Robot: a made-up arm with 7 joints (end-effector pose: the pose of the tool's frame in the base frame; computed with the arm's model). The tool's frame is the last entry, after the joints. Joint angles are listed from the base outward.
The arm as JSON. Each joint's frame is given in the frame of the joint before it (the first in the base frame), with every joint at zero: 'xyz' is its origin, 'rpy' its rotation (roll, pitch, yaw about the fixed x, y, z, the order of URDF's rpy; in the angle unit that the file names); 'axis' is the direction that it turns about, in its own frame. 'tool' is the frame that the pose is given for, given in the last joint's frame.
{
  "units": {
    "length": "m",
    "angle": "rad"
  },
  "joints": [
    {
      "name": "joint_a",
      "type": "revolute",
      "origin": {
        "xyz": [
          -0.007,
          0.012,
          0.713
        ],
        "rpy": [
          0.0,
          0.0,
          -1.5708
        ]
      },
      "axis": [
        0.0,
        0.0,
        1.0
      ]
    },
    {
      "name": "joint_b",
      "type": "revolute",
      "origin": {
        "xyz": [
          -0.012,
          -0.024,
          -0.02
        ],
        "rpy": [
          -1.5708,
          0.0,
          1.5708
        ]
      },
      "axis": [
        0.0,
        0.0,
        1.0
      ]
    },
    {
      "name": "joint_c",
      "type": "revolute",
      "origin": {
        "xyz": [
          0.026,
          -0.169,
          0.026
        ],
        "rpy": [
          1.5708,
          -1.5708,
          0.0
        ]
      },
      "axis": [
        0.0,
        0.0,
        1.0
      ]
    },
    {
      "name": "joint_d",
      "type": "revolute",
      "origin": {
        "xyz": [
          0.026,
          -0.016,
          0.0
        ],
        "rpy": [
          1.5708,
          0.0,
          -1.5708
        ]
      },
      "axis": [
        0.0,
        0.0,
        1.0
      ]
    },
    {
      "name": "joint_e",
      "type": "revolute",
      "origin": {
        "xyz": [
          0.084,
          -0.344,
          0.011
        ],
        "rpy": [
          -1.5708,
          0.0,
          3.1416
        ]
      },
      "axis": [
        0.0,
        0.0,
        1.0
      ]
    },
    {
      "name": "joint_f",
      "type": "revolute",
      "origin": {
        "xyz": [
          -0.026,
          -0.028,
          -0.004
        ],
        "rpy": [
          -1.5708,
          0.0,
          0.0
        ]
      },
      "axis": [
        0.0,
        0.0,
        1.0
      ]
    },
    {
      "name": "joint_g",
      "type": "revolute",
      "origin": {
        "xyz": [
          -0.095,
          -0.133,
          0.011
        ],
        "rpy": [
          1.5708,
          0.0,
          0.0
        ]
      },
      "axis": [
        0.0,
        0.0,
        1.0
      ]
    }
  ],
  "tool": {
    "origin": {
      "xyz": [
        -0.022,
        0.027,
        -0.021
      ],
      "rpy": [
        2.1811,
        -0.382,
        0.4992
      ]
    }
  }
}
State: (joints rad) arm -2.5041 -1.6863 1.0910 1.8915 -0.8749 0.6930 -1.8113
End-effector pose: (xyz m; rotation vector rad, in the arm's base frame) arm 0.6054 -0.0672 0.8563 -2.3340 -1.3822 -1.3858
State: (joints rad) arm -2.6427 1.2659 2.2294 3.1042 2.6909 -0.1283 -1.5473
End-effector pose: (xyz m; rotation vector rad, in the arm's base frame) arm -0.4594 -0.3429 0.8488 1.4463 0.3646 2.3974
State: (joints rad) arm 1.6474 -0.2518 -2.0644 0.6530 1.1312 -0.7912 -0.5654
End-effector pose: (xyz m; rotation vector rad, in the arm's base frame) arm 0.2340 -0.2529 0.6249 -2.0476 -0.0014 1.3451
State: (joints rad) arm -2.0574 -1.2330 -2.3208 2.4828 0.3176 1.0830 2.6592
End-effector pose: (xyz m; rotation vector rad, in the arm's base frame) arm 0.1514 0.6242 0.7120 0.0308 0.1676 1.4426
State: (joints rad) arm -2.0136 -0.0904 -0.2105 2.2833 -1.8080 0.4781 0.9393
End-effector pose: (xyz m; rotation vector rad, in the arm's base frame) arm -0.0737 -0.2946 1.2819 -0.7182 2.5498 1.2576
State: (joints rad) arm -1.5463 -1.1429 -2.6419 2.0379 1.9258 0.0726 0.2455
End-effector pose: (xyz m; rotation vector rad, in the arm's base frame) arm -0.0755 0.5704 0.5085 0.1475 -1.1602 1.5636
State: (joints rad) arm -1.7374 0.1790 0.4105 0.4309 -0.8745 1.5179 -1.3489
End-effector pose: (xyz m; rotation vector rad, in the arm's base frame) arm 0.0481 -0.1732 0.4518 0.9480 -2.0357 1.8028
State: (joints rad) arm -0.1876 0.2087 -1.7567 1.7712 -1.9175 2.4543 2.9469
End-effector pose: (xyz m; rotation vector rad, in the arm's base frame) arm -0.0823 -0.2027 1.0947 0.2537 -2.1038 0.8453
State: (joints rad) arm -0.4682 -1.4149 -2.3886 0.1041 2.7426 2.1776 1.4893
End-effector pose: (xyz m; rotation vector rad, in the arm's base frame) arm 0.0304 -0.2390 0.5786 -0.9715 1.5164 1.0895
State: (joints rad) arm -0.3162 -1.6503 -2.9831 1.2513 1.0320 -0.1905 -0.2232
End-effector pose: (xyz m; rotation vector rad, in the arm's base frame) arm -0.1631 0.1392 0.2143 -0.3238 0.6992 -1.3200
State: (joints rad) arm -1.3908 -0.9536 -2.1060 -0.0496 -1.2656 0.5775 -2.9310
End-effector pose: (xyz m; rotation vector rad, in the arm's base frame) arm -0.0441 -0.2168 0.5031 0.5901 0.5053 -2.1715
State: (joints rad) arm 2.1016 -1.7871 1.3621 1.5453 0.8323 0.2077 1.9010
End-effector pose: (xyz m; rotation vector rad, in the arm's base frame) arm -0.2602 -0.5414 0.8533 -1.9014 1.9471 -0.4285
